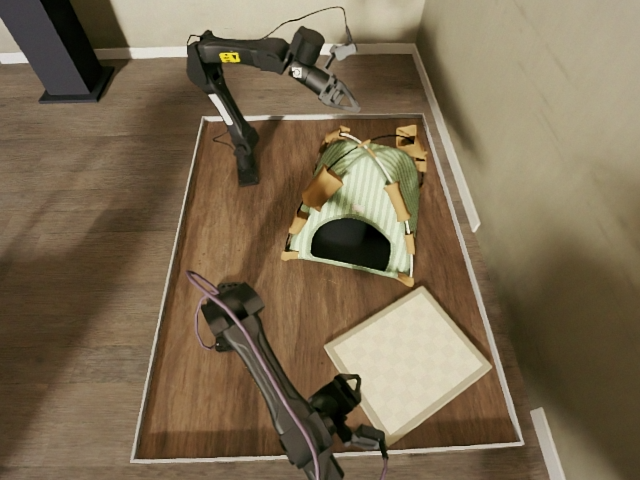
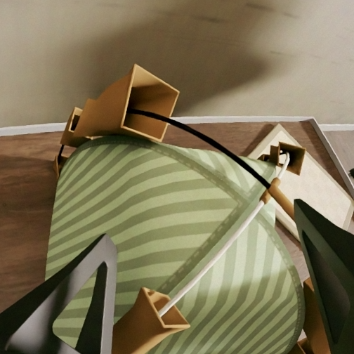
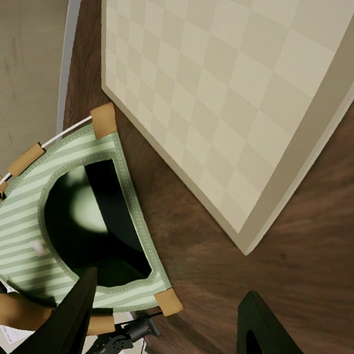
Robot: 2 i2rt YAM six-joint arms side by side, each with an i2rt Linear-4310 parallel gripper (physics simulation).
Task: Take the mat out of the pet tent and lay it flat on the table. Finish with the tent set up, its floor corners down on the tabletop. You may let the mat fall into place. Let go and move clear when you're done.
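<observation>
The mat [image 1: 413, 356] [image 2: 320, 190] [image 3: 210, 75], cream and checkered with a tan border, lies flat on the table [image 1: 222, 227], outside the tent. The green striped pet tent [image 1: 367, 191] [image 2: 150, 200] [image 3: 22, 220] stands upright with its dark doorway towards the mat. Its two front floor corners rest on the tabletop; the rear ones are hidden. My left gripper [image 1: 348, 100] [image 2: 197, 226] is open and empty above the back of the tent. My right gripper [image 1: 356, 384] [image 3: 172, 288] is open and empty above the mat's left edge, its fingers apart from the mat.
Orange sleeves [image 1: 323, 188] [image 2: 150, 102] stick out from the tent, with a black pole [image 2: 215, 142] and a white pole [image 2: 220, 255] crossing over its top. A pale rim [image 1: 178, 227] borders the table. A wall [image 1: 542, 155] rises at the right.
</observation>
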